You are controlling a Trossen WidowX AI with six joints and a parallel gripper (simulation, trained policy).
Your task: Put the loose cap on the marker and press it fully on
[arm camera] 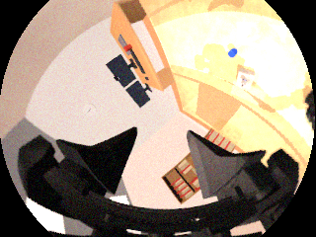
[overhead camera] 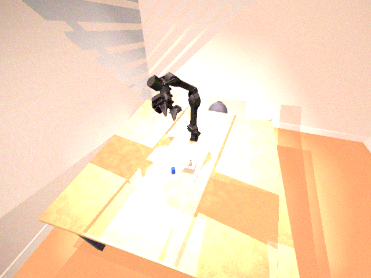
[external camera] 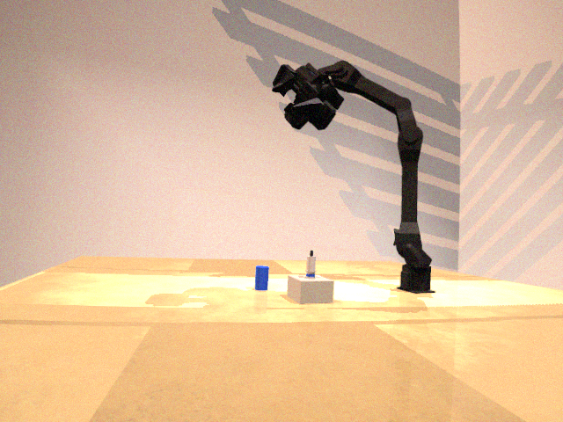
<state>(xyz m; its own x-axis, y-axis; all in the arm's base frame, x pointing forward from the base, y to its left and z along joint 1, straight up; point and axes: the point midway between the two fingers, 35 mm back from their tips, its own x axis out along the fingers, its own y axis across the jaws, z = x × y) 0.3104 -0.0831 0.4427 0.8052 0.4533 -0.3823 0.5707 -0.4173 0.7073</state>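
My gripper tip is now 400 mm above the blue cap, 30 mm short of it and 10 mm to the right of it. Also, from my gripper tip: pale holder block 410 mm below, 110 mm to the left, 40 mm behind.
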